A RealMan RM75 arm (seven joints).
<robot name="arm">
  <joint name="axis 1" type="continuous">
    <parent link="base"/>
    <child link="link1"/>
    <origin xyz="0 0 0.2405"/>
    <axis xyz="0 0 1"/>
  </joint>
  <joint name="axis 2" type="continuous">
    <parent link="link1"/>
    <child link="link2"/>
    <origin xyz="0 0 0"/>
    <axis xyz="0 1 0"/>
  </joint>
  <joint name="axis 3" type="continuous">
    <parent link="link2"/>
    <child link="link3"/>
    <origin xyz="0 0 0.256"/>
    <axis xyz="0 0 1"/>
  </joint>
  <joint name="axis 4" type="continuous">
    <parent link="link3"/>
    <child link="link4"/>
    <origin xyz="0 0 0"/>
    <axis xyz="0 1 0"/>
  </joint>
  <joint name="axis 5" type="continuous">
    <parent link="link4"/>
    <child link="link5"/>
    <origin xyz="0 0 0.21"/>
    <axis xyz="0 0 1"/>
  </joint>
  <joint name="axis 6" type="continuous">
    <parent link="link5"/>
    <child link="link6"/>
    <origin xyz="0 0 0"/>
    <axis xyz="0 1 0"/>
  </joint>
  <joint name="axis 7" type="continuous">
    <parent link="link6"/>
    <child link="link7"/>
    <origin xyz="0 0 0.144"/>
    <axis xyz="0 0 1"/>
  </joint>
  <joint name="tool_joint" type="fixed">
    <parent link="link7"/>
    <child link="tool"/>
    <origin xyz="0 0 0"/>
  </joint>
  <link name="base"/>
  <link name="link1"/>
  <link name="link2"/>
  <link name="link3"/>
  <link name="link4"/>
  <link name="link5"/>
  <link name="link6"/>
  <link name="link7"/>
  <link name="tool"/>
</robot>
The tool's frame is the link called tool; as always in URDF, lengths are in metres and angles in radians. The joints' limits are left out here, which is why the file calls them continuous.
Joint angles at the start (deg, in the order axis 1, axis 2, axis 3, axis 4, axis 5, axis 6, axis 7): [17.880, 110.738, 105.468, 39.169, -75.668, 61.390, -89.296]
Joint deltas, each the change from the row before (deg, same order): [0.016, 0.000, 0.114, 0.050, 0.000, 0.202, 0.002]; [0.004, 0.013, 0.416, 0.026, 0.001, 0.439, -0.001]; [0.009, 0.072, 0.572, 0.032, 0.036, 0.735, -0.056]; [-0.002, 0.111, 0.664, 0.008, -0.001, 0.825, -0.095]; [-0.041, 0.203, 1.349, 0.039, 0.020, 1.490, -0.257]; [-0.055, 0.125, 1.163, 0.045, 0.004, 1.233, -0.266]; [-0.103, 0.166, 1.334, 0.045, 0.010, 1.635, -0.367]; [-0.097, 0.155, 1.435, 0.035, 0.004, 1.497, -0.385]
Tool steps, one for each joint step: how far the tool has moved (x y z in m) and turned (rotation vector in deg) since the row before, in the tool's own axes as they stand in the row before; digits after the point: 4 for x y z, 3 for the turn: [-0.0006, 0.0003, -0.0001, -0.156, -0.112, -0.026]; [-0.0011, 0.0001, -0.0007, -0.206, -0.330, 0.078]; [-0.0015, 0.0008, -0.0007, -0.451, -0.501, 0.102]; [-0.0013, 0.0010, -0.0008, -0.496, -0.539, 0.114]; [-0.0027, 0.0014, -0.0019, -0.783, -1.120, 0.149]; [-0.0024, 0.0008, -0.0020, -0.574, -0.945, 0.026]; [-0.0024, 0.0016, -0.0025, -0.855, -1.096, -0.007]; [-0.0027, 0.0010, -0.0027, -0.638, -1.172, -0.046]
